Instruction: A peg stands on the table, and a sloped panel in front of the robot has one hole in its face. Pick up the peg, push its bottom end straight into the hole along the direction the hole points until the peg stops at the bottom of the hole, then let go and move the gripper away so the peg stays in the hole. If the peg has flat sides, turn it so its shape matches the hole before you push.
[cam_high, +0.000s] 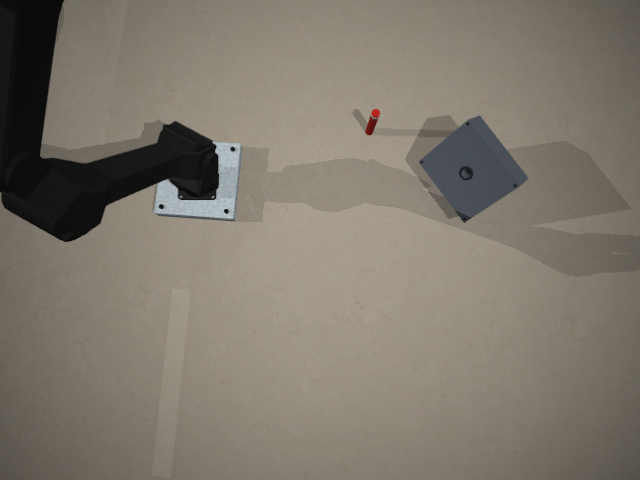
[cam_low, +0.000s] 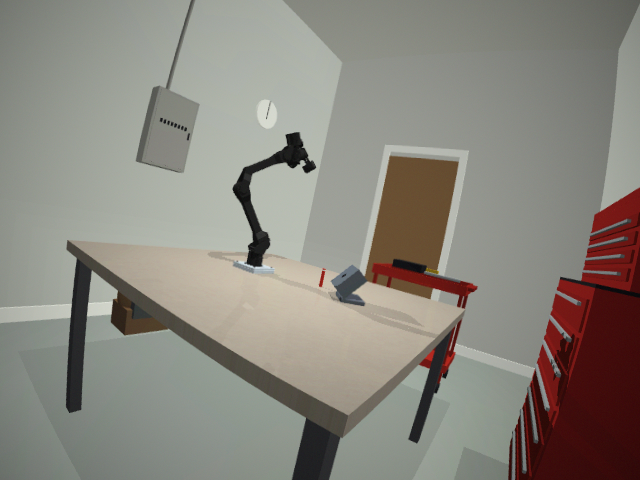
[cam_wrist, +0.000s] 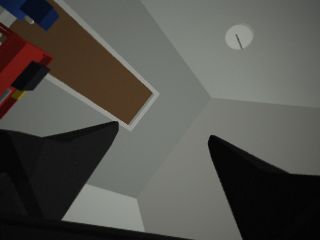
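Now: the red peg 32 cm ahead of my gripper tip, 15 cm to the right of it and 55 cm below it. Also, from my gripper tip: sloped panel: 48 cm ahead, 25 cm to the right, 54 cm below.
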